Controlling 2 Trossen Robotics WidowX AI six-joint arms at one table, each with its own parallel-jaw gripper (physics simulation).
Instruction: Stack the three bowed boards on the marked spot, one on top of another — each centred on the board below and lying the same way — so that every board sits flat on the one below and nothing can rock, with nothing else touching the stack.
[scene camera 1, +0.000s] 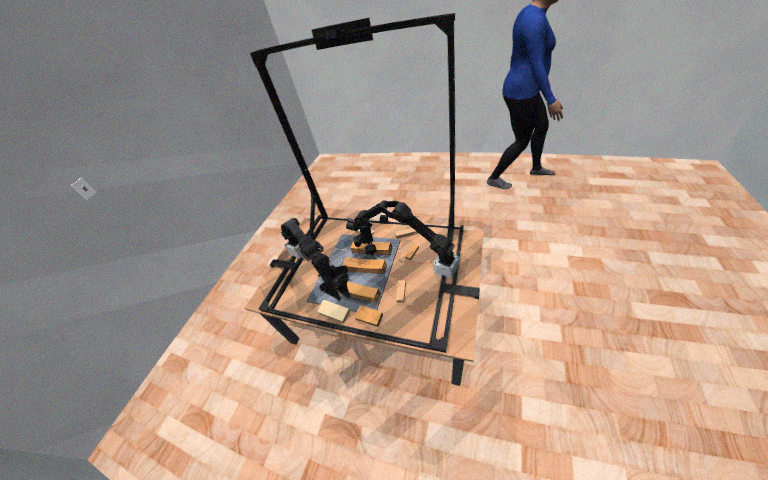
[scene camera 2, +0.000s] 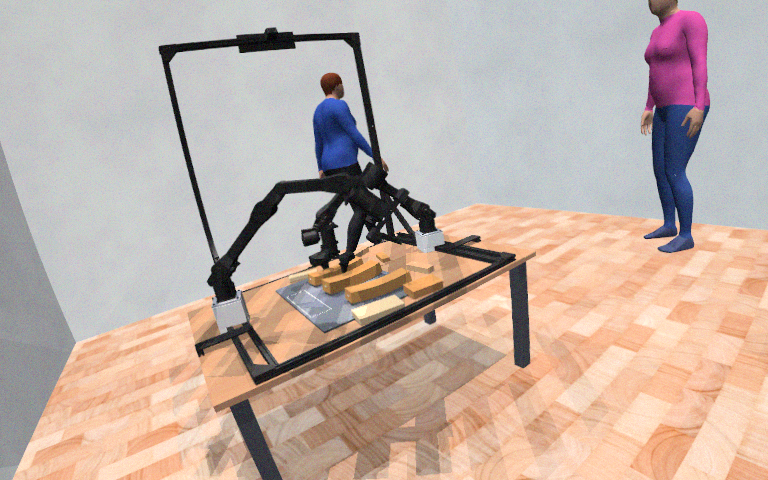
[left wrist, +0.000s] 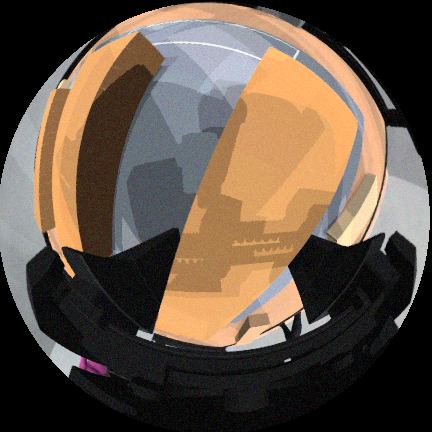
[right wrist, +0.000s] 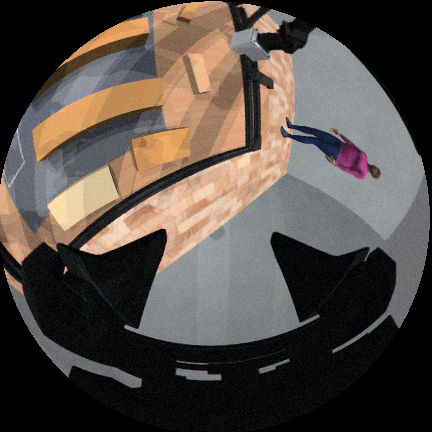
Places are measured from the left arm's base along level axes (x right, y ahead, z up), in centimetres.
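Where they show: left gripper, between the fingertips: (left wrist: 228, 231); right gripper, between the fingertips: (scene camera 1: 344, 299) (scene camera 2: 410, 231) (right wrist: 220, 236); left arm's base, origin of its link: (scene camera 1: 446, 260) (scene camera 2: 428, 230); right arm's base, origin of its link: (scene camera 1: 294, 241) (scene camera 2: 226, 297).
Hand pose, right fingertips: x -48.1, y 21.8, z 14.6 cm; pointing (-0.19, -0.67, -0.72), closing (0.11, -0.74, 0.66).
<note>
Things, the pixels of their centre, and the offset from my right fingertips. "*": a spot on its surface instead. Level surfaces: height alone.
- grey mat, height of its surface: dz -22.2 cm
- far board, middle of its body: (left wrist: 227, 263) (scene camera 2: 336, 269) (scene camera 1: 371, 247) dx +40.4, dy +22.3, dz -19.4 cm
- middle board, middle of its body: (left wrist: 72, 187) (scene camera 2: 352, 275) (scene camera 1: 364, 264) dx +28.0, dy +17.3, dz -19.2 cm
- marked white outline, a spot on its surface: (scene camera 2: 316, 300) * dx +20.1, dy +32.8, dz -22.2 cm
- cream block, middle of its body: (right wrist: 81, 197) (scene camera 2: 378, 309) (scene camera 1: 333, 311) dx -1.8, dy +14.5, dz -21.4 cm
- shorter orange block, middle of its body: (right wrist: 161, 146) (scene camera 2: 423, 286) (scene camera 1: 368, 316) dx +5.4, dy -3.0, dz -21.0 cm
Three orange bowed boards lie side by side on a grey mat (scene camera 2: 334, 321). The far board (scene camera 1: 382, 247) (scene camera 2: 316, 279) (left wrist: 270, 165) is between the fingers of my left gripper (scene camera 1: 365, 247) (scene camera 2: 333, 266) (left wrist: 228, 231), which is shut on it; its far-side fingertip is partly hidden by the board in the wrist view. The middle board (scene camera 1: 370, 264) (scene camera 2: 353, 278) (left wrist: 102, 150) (right wrist: 110, 36) and the near board (scene camera 1: 363, 291) (scene camera 2: 379, 285) (right wrist: 105, 103) lie apart. The marked white outline (scene camera 2: 316, 300) (left wrist: 200, 43) holds no board. My right gripper (scene camera 1: 333, 292) (right wrist: 220, 236) is open and empty above the mat's near end.
A cream block (scene camera 1: 333, 310) (scene camera 2: 377, 309) (right wrist: 85, 197) and a shorter orange block (scene camera 1: 369, 315) (scene camera 2: 423, 285) (right wrist: 160, 148) lie near the table's front edge. Slim wooden blocks (scene camera 1: 400, 290) (scene camera 1: 411, 251) lie beside the mat. A black frame (scene camera 1: 452, 141) (scene camera 2: 184, 147) surrounds the workspace.
</note>
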